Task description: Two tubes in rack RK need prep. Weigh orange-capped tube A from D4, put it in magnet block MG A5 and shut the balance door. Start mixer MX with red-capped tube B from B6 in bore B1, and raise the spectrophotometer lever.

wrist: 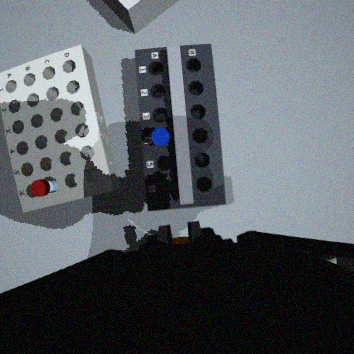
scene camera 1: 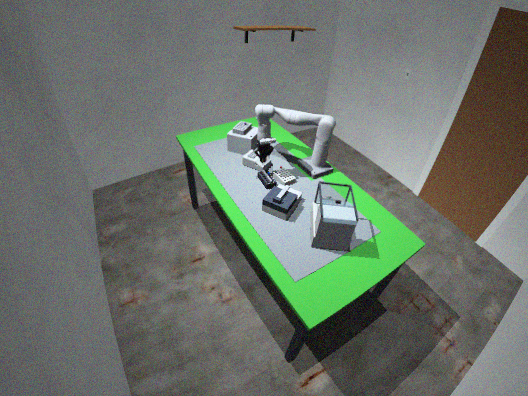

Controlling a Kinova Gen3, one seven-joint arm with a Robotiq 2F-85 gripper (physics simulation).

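My gripper (scene camera 1: 262,157) (wrist: 180,239) is shut on orange-capped tube A, whose orange cap (wrist: 180,240) shows between the fingertips in the wrist view; its body is hidden. The gripper is above the bench, just beyond the row 6 end of the dark magnet block MG (scene camera 1: 266,179) (wrist: 212,125). A5 of the block shows an open well in shadow. White rack RK (scene camera 1: 285,176) (wrist: 63,90) stands beside the block; its D4 hole is empty. Red-capped tube B (scene camera 1: 281,167) (wrist: 39,188) stands in B6. The glass-sided balance (scene camera 1: 337,230) is at the right; its door state is unclear.
A blue-capped tube (wrist: 160,136) stands in A4 of the block. A dark-topped device (scene camera 1: 281,201) stands between block and balance. A low white device (scene camera 1: 251,160) is beside the gripper, and a white box-shaped instrument (scene camera 1: 242,140) is behind it. A device corner (wrist: 145,15) shows at the wrist view's top.
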